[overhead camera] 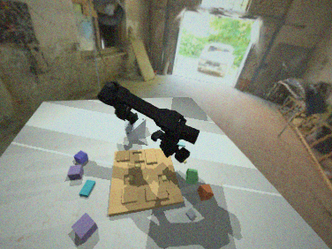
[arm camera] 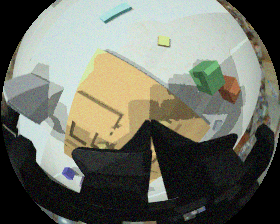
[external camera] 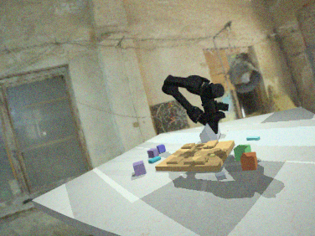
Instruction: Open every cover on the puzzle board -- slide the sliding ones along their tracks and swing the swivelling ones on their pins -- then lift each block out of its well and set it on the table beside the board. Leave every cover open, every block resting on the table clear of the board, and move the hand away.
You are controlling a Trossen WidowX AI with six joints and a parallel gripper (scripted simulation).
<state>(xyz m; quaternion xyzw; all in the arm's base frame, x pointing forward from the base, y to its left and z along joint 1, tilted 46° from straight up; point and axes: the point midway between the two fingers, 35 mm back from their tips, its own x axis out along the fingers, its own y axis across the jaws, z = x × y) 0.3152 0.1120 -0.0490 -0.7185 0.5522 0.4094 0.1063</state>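
The tan puzzle board is 13 cm to the right of my gripper tip, 8 cm below it and 1 cm ahead of it. Round my gripper tip: teal piece (15 cm to the left, 14 cm behind, 9 cm below); then green block (11 cm to the left, 9 cm ahead, 7 cm below); then orange block (17 cm ahead, 13 cm to the left, 7 cm below).
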